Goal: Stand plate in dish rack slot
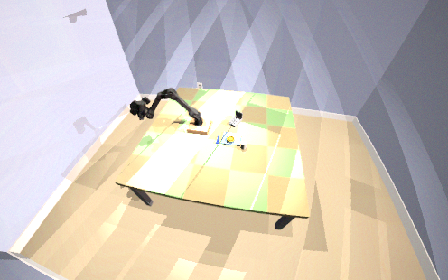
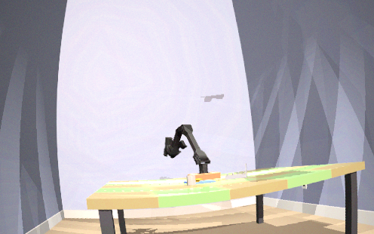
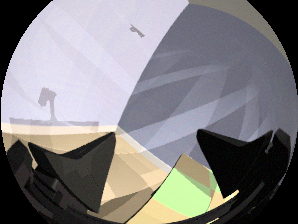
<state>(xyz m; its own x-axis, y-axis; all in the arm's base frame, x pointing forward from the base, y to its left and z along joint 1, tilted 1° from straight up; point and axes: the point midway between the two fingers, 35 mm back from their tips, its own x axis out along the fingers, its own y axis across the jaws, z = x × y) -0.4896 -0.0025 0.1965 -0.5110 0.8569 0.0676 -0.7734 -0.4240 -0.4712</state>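
Now: gripper tip 79 cm short of the yellow plate, 22 cm above it and 17 cm to the left of it. Round my gripper tip: cup (89 cm ahead, 24 cm to the right, 21 cm below); then light blue mat (80 cm ahead, 24 cm below, 15 cm to the right); then grey dish rack (82 cm ahead, 22 cm below, 5 cm to the left).
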